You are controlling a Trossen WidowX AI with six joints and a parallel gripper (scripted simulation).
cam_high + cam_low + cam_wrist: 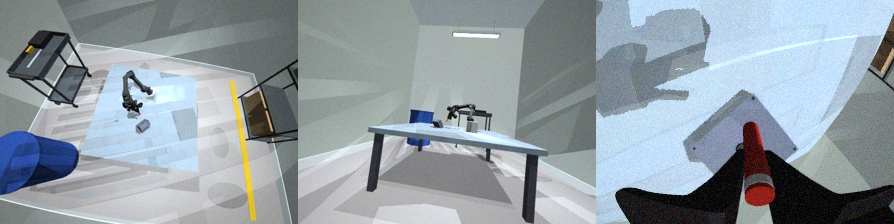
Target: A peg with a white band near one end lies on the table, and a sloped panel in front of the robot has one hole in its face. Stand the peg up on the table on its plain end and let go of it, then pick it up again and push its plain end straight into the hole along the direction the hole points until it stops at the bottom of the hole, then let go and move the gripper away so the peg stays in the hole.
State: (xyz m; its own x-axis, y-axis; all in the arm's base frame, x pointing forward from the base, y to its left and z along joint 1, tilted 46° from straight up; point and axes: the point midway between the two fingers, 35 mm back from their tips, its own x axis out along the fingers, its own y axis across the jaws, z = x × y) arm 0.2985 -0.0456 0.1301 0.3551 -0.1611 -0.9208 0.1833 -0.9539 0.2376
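Now: the sloped panel 12 cm ahead of my gripper tip, 8 cm to the left of it and 7 cm below it. The rest, counted from my gripper tip: peg (1 cm to the right, 1 cm behind, 1 cm above).
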